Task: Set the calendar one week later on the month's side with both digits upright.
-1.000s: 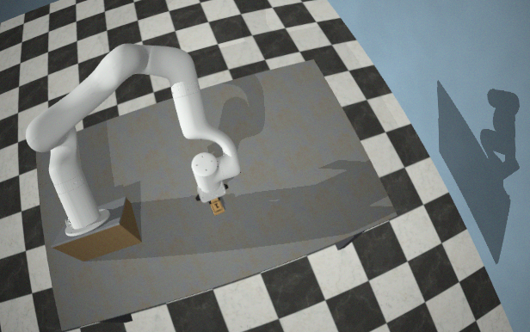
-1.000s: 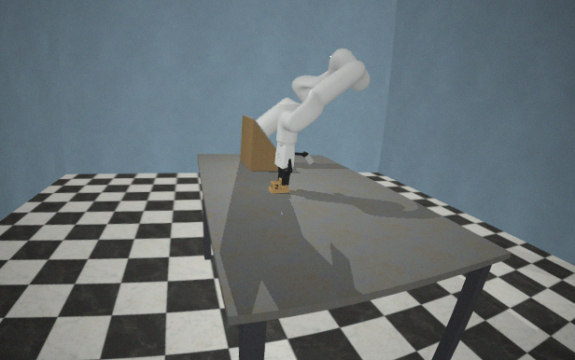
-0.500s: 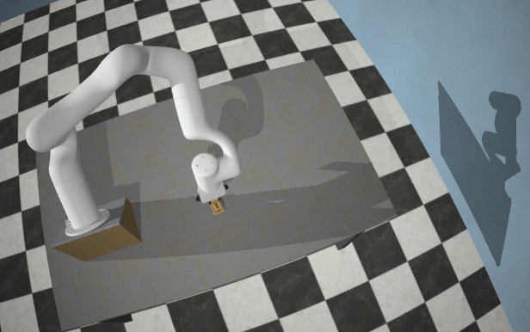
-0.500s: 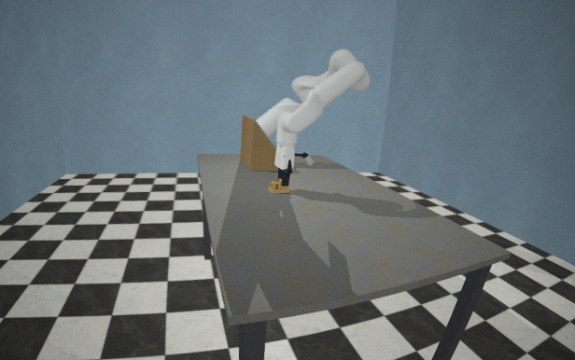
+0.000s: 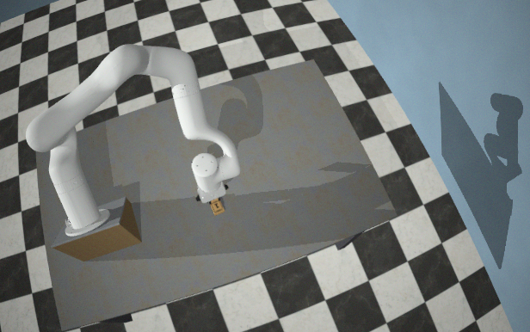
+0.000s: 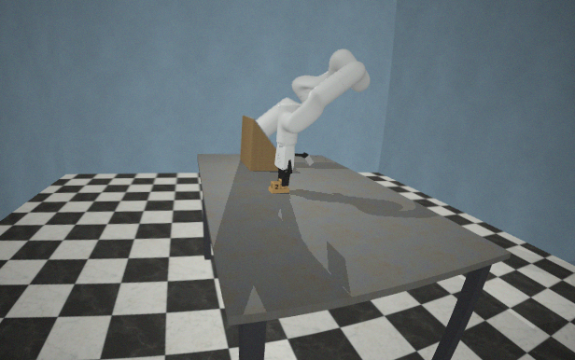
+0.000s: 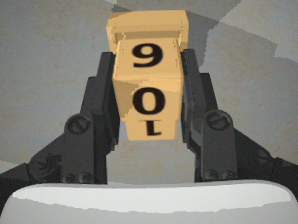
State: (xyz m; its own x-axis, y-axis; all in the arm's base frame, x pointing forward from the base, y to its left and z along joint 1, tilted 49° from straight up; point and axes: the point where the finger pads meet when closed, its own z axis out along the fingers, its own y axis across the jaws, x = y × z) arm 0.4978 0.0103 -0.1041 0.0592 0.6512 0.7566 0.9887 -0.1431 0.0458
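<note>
Right now my hand is 20 mm to the left of the tray and 40 mm above it.
</note>
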